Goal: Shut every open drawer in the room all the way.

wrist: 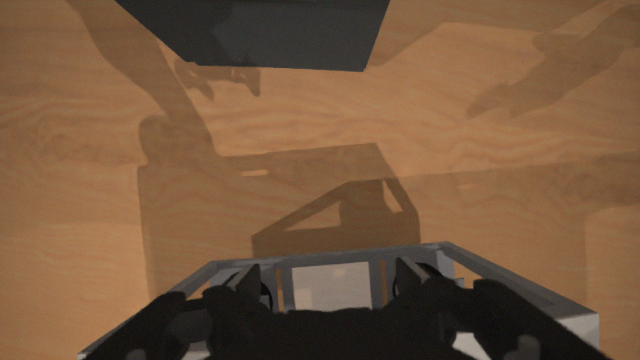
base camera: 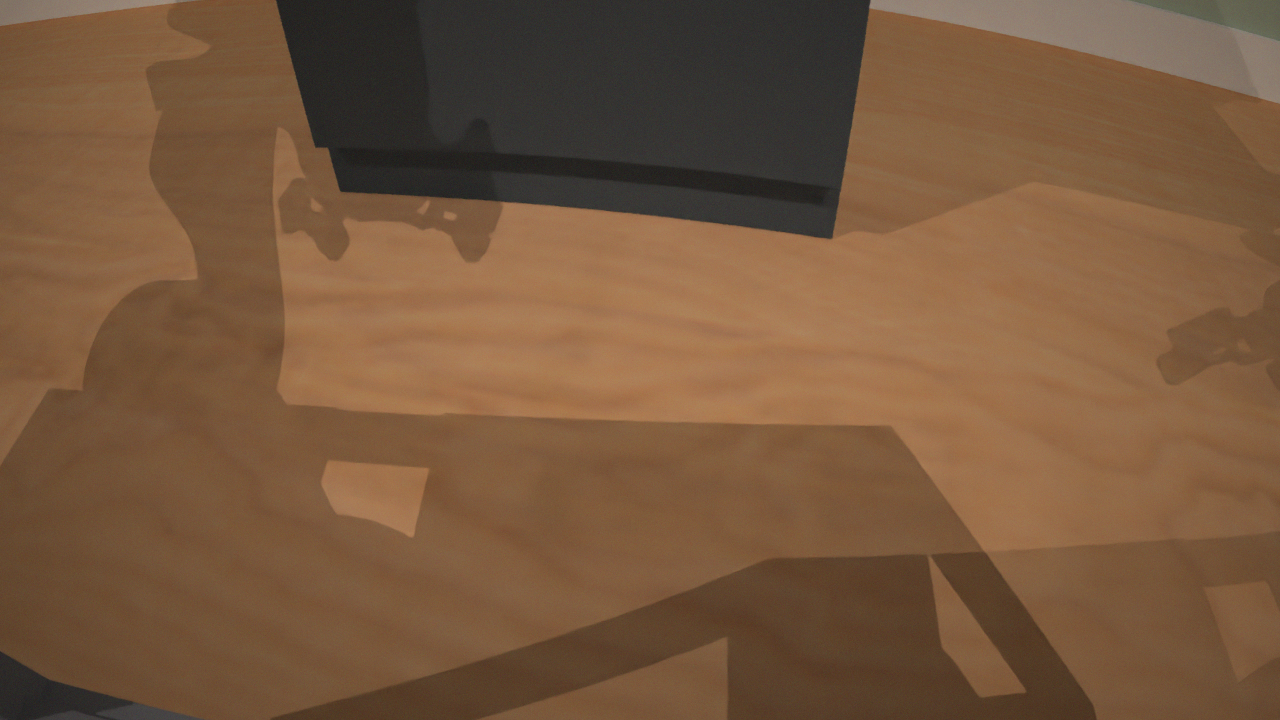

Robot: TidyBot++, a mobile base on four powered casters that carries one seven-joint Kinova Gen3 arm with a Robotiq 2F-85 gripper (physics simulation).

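Frame: origin at the arm's base, x ahead, y left, z up, level; metres.
Where they show: gripper, fingertip midpoint: [wrist: 327, 276].
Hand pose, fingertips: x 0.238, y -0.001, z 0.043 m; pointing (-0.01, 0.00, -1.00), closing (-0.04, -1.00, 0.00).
Observation:
After its pixels a point has its place.
A dark grey drawer cabinet [base camera: 581, 89] {x 0.567, y 0.061, z -0.280 m} [wrist: 300, 37] {x 0.560, y 0.016, z -0.230 m} shows in part: its lower front and recessed foot at the top of the base camera view, and its dark front at the top edge of the wrist view. Its upper part is cut off in both views, so whether a drawer stands open cannot be seen. My gripper [wrist: 327, 276] {x 0.238, y -0.001, z 0.043 m} is open and empty, its two black fingers wide apart at the bottom of the wrist view, above my own base and on the near side of the cabinet. It does not show in the base camera view; its shadow falls by the cabinet's foot.
The grey frame of my mobile base [wrist: 325, 256] {x 0.148, y 0.007, z -0.287 m} lies below the fingers. Wooden floor [base camera: 572, 331] {x 0.453, y 0.061, z -0.397 m} [wrist: 310, 120] {x 0.450, y 0.017, z -0.397 m} lies between base and cabinet, with shadows of the arm and base across it. A pale skirting board [base camera: 1074, 44] {x 1.061, y -0.577, z -0.388 m} and green wall [base camera: 1226, 13] {x 1.038, y -0.796, z -0.290 m} show behind, at the upper right.

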